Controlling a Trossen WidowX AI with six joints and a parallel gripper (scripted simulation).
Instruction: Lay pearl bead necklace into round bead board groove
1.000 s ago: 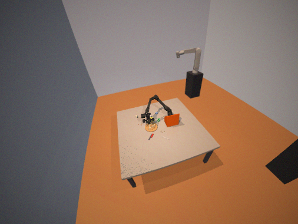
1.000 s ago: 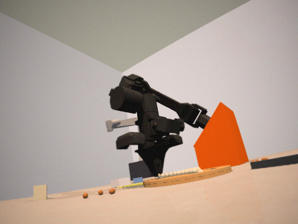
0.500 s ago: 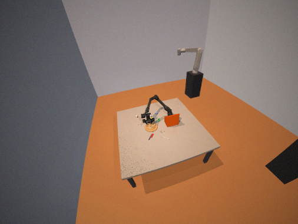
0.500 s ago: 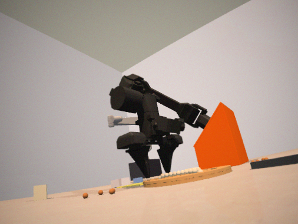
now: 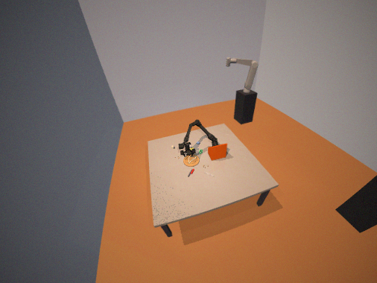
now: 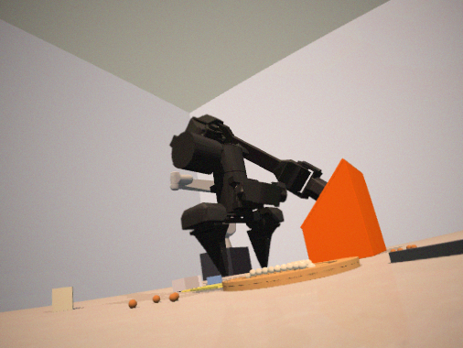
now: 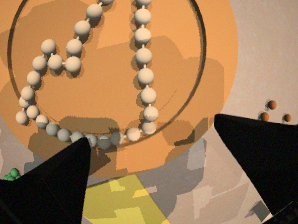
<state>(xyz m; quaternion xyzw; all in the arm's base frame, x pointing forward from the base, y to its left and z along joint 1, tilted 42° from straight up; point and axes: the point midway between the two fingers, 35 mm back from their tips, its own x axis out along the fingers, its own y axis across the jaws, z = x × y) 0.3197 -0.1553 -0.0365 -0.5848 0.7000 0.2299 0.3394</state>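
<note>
Now: gripper tip 6 cm to the right of the round wooden bead board, 1 cm past it and 1 cm above it. Also, from my gripper tip: tan cube (26 cm to the right, 15 cm ahead); yellow flat piece (10 cm to the right, 7 cm behind, 2 cm below); red-handled tool (24 cm to the left, 4 cm ahead, 1 cm below).
</note>
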